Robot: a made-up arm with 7 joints. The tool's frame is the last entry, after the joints.
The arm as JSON. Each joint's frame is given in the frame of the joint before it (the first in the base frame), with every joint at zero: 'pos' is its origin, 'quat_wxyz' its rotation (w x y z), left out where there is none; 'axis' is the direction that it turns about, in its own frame. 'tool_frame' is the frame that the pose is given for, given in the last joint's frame.
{
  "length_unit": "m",
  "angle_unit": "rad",
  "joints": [
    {
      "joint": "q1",
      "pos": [
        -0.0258,
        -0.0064,
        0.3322
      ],
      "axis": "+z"
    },
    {
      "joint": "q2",
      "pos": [
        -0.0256,
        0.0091,
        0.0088
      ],
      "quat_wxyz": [
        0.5,
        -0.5,
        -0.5,
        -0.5
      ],
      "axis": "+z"
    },
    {
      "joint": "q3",
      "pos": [
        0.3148,
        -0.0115,
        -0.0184
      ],
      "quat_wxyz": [
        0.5,
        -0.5,
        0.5,
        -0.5
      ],
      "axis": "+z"
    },
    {
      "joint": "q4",
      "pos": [
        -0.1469,
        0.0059,
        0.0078
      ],
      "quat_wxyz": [
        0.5,
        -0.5,
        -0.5,
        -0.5
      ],
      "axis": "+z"
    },
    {
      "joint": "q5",
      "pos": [
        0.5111,
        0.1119,
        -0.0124
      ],
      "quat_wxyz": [
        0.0,
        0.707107,
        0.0,
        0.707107
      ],
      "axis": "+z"
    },
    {
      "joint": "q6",
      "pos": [
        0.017,
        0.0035,
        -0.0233
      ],
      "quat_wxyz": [
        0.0,
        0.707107,
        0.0,
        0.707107
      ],
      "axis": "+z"
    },
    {
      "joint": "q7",
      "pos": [
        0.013,
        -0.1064,
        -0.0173
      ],
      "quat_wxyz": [
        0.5,
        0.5,
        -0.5,
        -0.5
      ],
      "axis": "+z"
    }
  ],
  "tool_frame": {
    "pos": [
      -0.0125,
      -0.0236,
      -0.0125
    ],
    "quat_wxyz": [
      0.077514,
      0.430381,
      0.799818,
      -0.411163
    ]
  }
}
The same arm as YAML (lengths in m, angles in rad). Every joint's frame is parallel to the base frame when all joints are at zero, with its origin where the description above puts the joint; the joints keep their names.
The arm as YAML. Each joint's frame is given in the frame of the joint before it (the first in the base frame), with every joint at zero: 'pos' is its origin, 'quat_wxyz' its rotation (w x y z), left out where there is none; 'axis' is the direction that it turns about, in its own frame. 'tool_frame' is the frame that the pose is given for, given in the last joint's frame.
length_unit: m
angle_unit: rad
joints:
  - joint: q1
    pos: [-0.0258, -0.0064, 0.3322]
    axis: [0.0, 0.0, 1.0]
  - joint: q2
    pos: [-0.0256, 0.0091, 0.0088]
    axis: [0.0, 1.0, 0.0]
  - joint: q3
    pos: [-0.0115, -0.0184, 0.3148]
    axis: [0.0, 0.0, 1.0]
  - joint: q4
    pos: [0.1469, -0.0059, 0.0078]
    axis: [0.0, -1.0, 0.0]
  - joint: q5
    pos: [-0.1119, 0.0124, 0.5111]
    axis: [0.0, 0.0, 1.0]
  - joint: q6
    pos: [0.0035, -0.017, -0.0233]
    axis: [0.0, -1.0, 0.0]
  - joint: q7
    pos: [0.1064, 0.0173, 0.013]
    axis: [0.0, 0.0, -1.0]
tool_frame:
  pos: [-0.0125, 0.0236, 0.0125]
  quat_wxyz: [0.430381, -0.077514, -0.411163, -0.799818]

